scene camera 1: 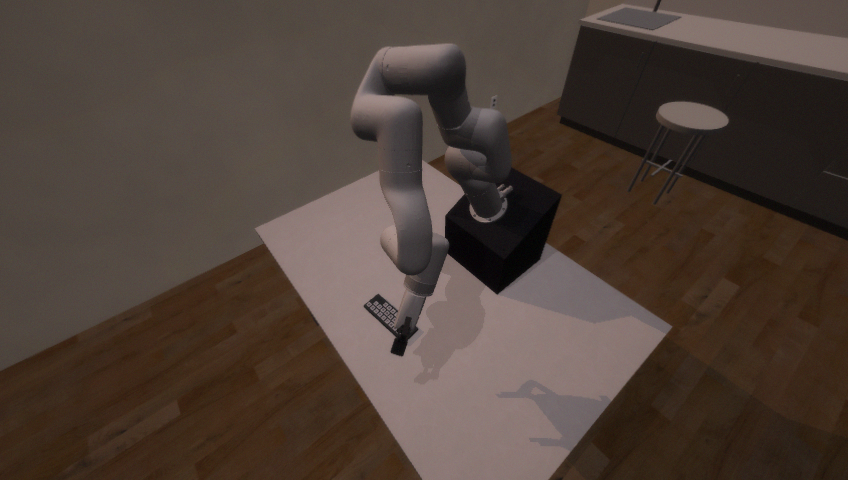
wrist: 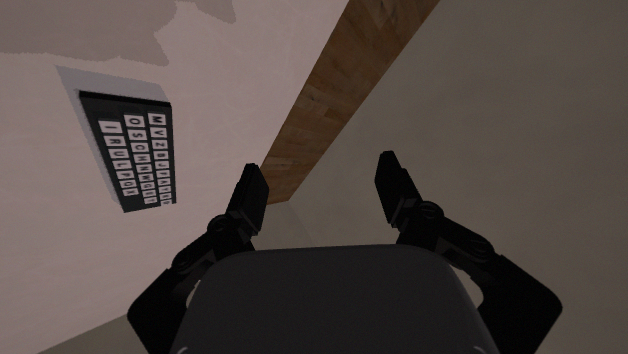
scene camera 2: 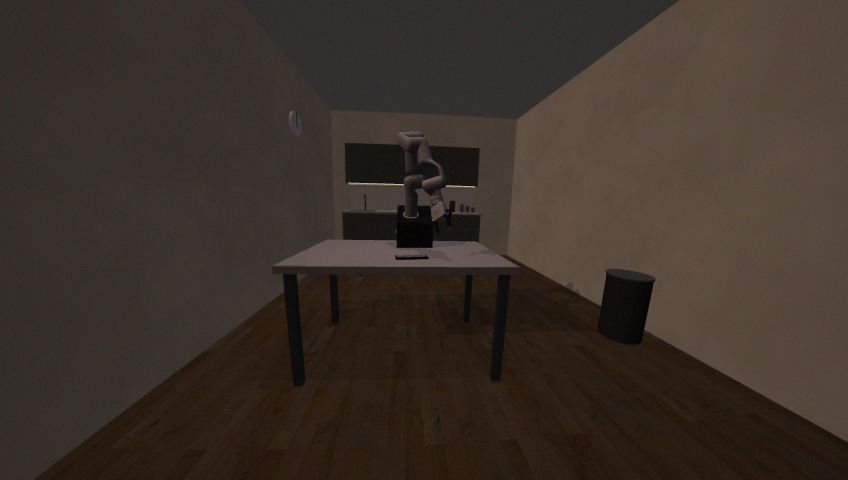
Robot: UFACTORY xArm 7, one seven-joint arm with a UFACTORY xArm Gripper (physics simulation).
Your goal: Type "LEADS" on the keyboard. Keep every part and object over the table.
Scene:
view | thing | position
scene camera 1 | gripper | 399, 343
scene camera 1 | black keyboard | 377, 304
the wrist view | gripper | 318, 171
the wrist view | black keyboard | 135, 136

